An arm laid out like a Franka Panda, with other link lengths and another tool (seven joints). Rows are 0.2 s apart.
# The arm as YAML. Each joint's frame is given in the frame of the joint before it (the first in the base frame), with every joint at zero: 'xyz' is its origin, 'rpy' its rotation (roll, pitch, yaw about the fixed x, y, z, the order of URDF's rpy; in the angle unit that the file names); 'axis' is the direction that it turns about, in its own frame. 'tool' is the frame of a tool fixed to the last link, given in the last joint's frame.
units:
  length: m
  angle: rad
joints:
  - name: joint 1
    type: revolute
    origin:
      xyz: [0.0, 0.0, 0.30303]
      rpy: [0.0, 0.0, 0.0]
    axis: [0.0, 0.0, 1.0]
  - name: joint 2
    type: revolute
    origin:
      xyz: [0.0, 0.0, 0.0]
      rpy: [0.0, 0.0, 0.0]
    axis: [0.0, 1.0, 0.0]
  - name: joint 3
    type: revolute
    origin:
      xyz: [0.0, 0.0, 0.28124]
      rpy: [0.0, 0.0, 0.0]
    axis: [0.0, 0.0, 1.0]
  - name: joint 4
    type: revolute
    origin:
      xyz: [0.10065, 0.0, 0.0]
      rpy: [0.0, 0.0, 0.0]
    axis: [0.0, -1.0, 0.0]
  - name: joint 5
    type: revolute
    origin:
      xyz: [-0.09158, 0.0, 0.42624]
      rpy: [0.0, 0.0, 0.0]
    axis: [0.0, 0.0, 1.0]
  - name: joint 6
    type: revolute
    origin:
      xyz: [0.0, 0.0, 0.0]
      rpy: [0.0, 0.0, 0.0]
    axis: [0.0, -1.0, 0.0]
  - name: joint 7
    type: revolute
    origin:
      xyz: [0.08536, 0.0, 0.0]
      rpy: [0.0, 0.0, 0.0]
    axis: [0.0, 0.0, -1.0]
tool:
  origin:
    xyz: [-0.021, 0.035, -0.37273]
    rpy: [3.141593, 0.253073, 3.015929]
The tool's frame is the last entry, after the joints.
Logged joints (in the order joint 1, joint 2, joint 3, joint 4, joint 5, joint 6, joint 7), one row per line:
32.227, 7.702, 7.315, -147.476, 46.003, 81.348, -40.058
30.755, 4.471, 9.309, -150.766, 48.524, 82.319, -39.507
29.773, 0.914, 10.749, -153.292, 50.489, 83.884, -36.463
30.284, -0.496, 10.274, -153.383, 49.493, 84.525, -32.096
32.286, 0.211, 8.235, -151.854, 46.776, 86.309, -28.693
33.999, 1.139, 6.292, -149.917, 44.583, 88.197, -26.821
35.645, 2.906, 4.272, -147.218, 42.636, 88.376, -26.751
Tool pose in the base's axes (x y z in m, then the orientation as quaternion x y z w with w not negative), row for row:
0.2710, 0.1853, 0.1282, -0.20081, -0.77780, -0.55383, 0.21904
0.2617, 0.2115, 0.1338, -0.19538, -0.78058, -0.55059, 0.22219
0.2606, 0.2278, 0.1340, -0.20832, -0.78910, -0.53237, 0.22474
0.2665, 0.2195, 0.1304, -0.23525, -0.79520, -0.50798, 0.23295
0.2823, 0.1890, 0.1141, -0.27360, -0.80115, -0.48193, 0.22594
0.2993, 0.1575, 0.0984, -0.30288, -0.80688, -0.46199, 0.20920
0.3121, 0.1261, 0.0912, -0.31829, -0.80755, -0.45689, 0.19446
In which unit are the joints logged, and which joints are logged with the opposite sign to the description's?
The joints are logged in degrees. Opposite sign: joint 1.
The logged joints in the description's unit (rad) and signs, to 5 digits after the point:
-0.56247, 0.13443, 0.12767, -2.57394, 0.80290, 1.41979, -0.69914
-0.53678, 0.07803, 0.16247, -2.63136, 0.84690, 1.43674, -0.68953
-0.51964, 0.01595, 0.18761, -2.67545, 0.88120, 1.46405, -0.63640
-0.52856, -0.00866, 0.17932, -2.67704, 0.86382, 1.47524, -0.56018
-0.56350, 0.00368, 0.14373, -2.65035, 0.81640, 1.50638, -0.50079
-0.59339, 0.01988, 0.10982, -2.61655, 0.77812, 1.53933, -0.46811
-0.62212, 0.05072, 0.07456, -2.56944, 0.74414, 1.54245, -0.46689

